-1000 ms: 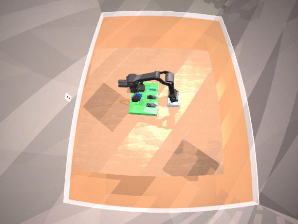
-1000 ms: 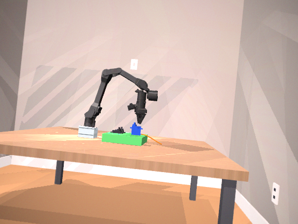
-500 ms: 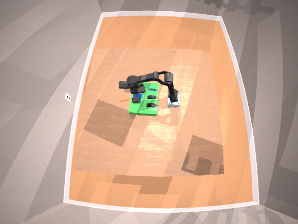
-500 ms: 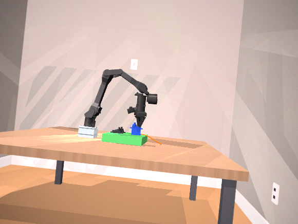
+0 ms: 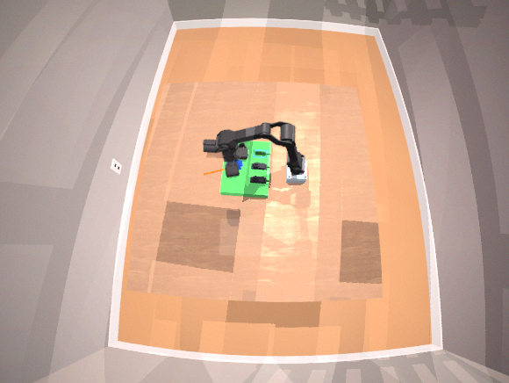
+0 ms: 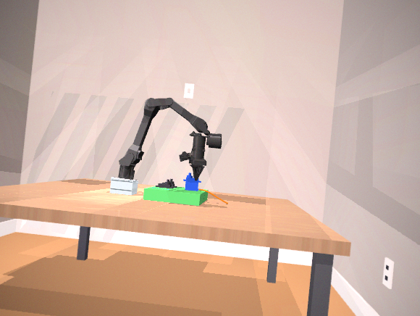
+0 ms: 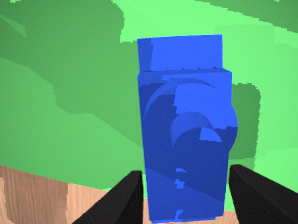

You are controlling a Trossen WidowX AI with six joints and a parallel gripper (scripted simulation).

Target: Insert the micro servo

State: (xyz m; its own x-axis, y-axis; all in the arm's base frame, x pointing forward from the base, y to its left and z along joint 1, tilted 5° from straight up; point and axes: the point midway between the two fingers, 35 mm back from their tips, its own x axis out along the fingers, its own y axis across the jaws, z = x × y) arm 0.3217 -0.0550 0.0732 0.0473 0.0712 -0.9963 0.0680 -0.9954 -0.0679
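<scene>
Right now the green deck is 70 mm below my gripper tip, 30 mm behind it and 10 mm to the right of it.
</scene>
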